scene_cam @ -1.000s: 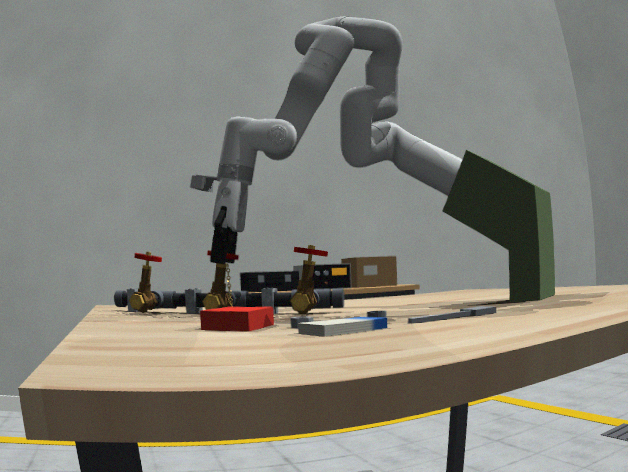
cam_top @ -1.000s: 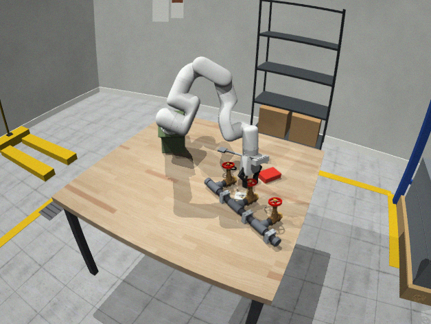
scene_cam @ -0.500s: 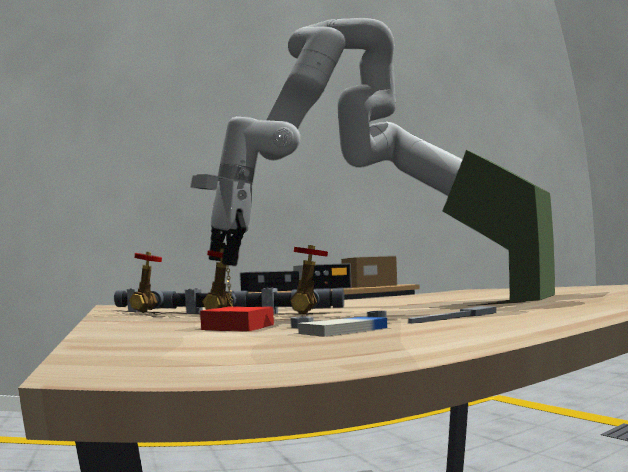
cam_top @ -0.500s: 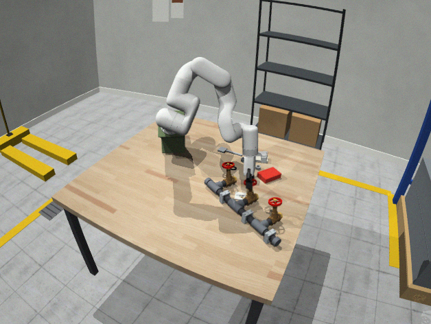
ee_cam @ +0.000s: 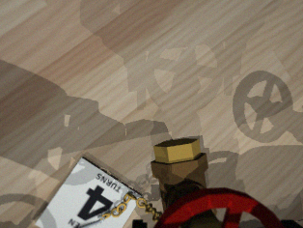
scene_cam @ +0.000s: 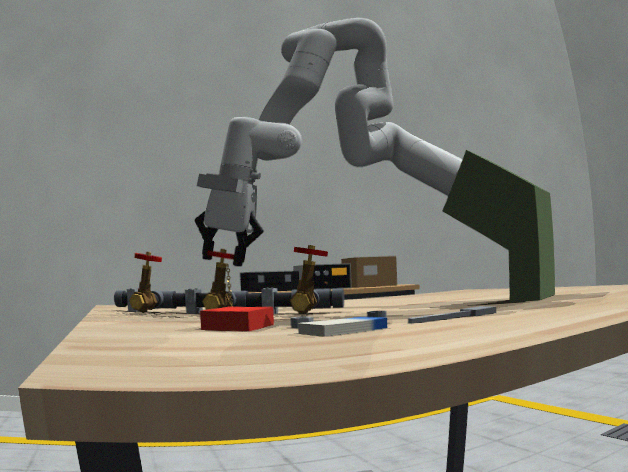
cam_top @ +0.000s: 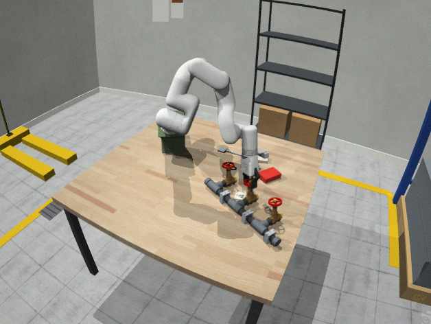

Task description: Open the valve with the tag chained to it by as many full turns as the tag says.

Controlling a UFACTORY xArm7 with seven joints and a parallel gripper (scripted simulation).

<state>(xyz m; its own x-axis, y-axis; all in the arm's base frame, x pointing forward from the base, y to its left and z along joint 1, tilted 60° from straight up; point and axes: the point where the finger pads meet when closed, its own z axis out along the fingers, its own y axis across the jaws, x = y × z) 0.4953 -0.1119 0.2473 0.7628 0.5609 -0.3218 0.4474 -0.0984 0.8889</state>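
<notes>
Right now my hand is 12 cm above the white tag, 5 cm past it and 4 cm to the right of it. From my hand the other things lie so: red block (25 cm to the left, 11 cm below, 11 cm ahead); then grey wrench (48 cm to the left, 16 cm behind, 12 cm below); then blue flat tool (43 cm to the left, 12 cm below, 4 cm ahead).
</notes>
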